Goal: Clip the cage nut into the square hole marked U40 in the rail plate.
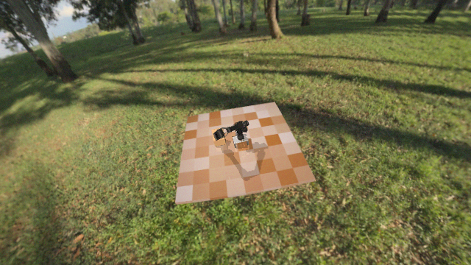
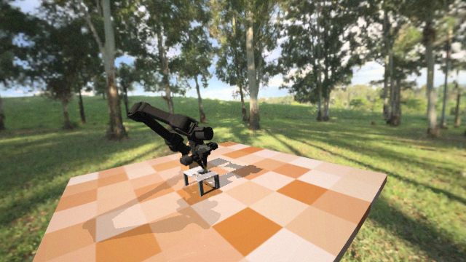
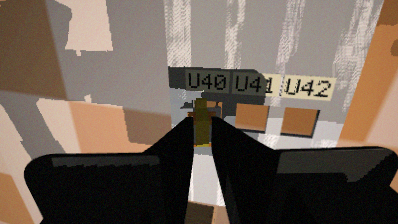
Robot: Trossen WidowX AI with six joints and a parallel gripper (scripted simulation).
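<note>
Now: gripper tip 10 mm above the cage nut.
</note>
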